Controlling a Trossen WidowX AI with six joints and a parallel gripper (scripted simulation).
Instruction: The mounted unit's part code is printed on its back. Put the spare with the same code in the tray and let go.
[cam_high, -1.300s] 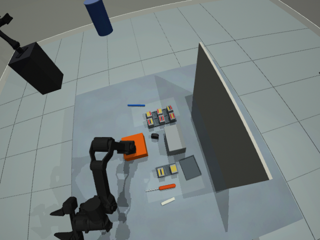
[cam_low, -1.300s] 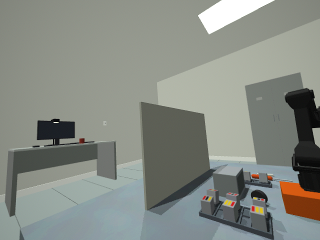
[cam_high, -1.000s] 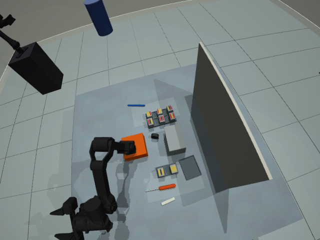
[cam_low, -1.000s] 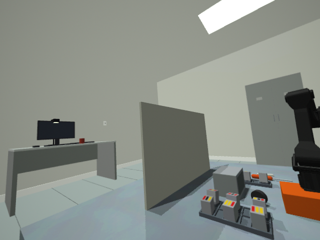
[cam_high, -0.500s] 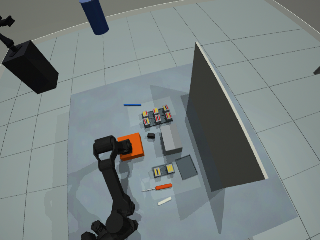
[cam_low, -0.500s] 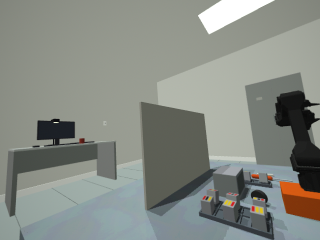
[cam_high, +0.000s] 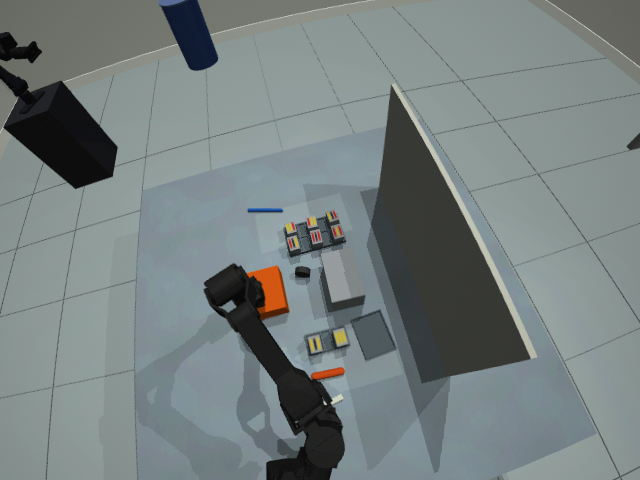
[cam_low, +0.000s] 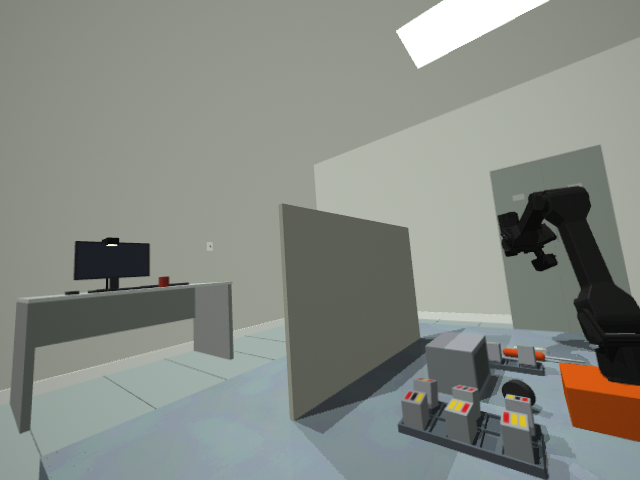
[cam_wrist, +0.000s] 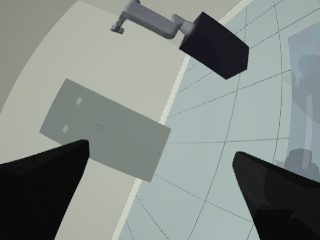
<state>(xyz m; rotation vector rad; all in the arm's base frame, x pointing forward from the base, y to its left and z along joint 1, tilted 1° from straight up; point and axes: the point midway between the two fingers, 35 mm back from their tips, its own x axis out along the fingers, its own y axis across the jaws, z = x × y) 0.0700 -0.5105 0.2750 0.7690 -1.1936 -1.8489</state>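
Right now my gripper tip is 700 mm to the right of the grey spare, 280 mm above it and 110 mm short of it. Round my gripper tip: white cable tie bundle 330 mm below, 200 mm to the left, 90 mm ahead; then tray 350 mm to the left, 330 mm below, 270 mm ahead; then grey mounted unit 540 mm to the left, 280 mm below, 230 mm ahead.
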